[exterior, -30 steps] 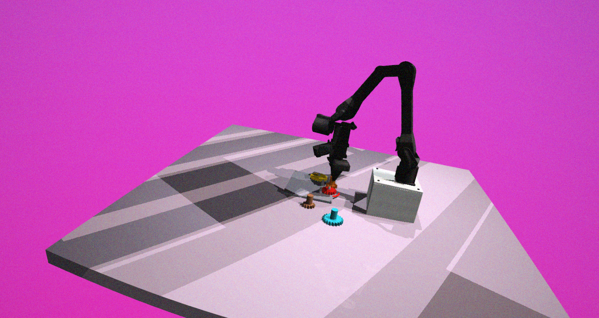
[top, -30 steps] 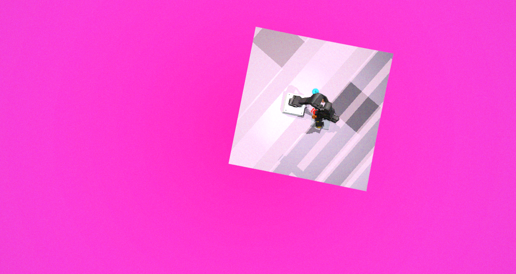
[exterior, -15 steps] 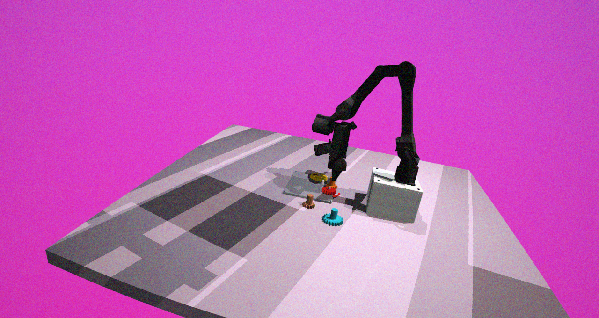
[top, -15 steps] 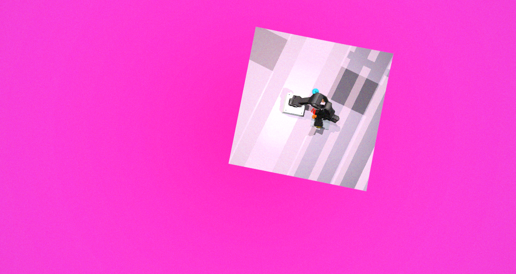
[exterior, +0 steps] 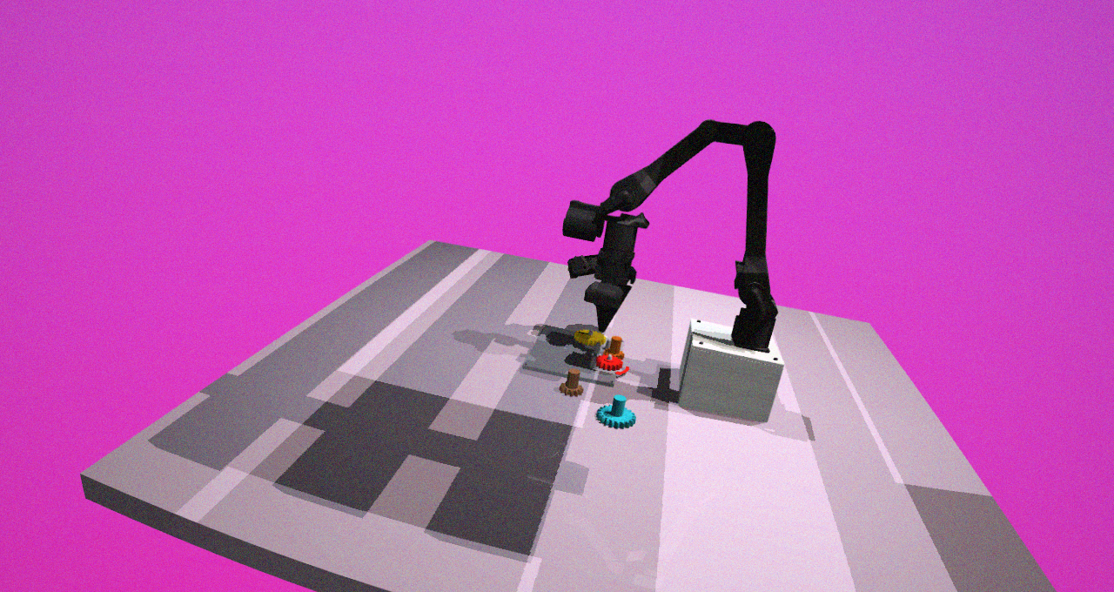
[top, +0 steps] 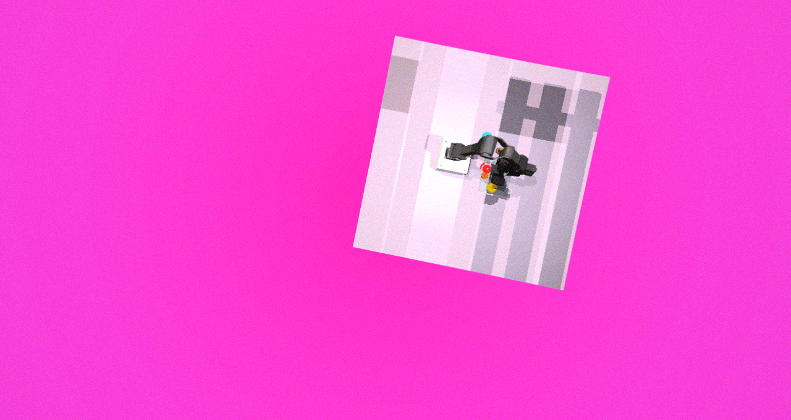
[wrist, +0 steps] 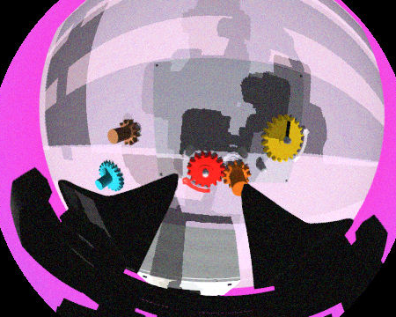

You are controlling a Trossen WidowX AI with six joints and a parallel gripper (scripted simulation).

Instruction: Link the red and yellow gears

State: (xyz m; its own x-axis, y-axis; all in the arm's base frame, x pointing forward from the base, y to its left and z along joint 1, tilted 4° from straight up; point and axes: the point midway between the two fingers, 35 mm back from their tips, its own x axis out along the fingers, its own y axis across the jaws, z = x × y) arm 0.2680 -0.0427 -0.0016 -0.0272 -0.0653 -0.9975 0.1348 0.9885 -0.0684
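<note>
My gripper tip is 4 cm short of the brown gear, 13 cm to the right of it and 6 cm above it. From my gripper tip the other things lie so: orange gear 3 cm behind, 3 cm to the right, 6 cm below; then white arrow 2 cm ahead, 14 cm to the right, 7 cm below; then red gear 2 cm behind, 1 cm to the left, 6 cm below.
</note>
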